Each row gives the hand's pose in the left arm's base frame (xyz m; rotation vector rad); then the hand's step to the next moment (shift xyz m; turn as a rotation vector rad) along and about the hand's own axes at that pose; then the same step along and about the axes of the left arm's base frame.
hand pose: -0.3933 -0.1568 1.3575 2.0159 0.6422 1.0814
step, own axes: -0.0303 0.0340 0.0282 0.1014 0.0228 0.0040
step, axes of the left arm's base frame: 0.0110 -0.0524 0.0024 0.0577 0.0569 0.0652
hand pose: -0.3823 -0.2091 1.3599 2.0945 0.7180 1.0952
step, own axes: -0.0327 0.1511 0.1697 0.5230 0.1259 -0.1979
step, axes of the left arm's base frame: 0.1528 -0.1694 0.0250 0.1131 0.3534 0.4369
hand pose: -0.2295 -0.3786 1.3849 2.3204 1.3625 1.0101
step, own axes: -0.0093 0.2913 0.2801 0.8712 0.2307 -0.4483
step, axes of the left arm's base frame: 0.3802 -0.1283 -0.0487 0.1212 0.5641 0.8248
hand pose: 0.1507 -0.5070 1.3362 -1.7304 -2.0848 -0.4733
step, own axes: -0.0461 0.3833 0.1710 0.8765 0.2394 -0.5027
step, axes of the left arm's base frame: 0.3706 0.1141 -0.1670 0.1334 0.5435 0.8747
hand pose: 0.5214 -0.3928 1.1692 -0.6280 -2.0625 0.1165
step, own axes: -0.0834 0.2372 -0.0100 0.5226 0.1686 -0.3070
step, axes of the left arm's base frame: 0.1353 0.1635 -0.1351 0.0954 0.3452 0.5172
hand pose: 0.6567 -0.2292 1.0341 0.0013 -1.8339 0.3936
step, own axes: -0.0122 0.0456 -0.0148 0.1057 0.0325 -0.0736
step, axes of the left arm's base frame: 0.0083 0.0445 -0.0199 0.0304 0.0714 0.1078
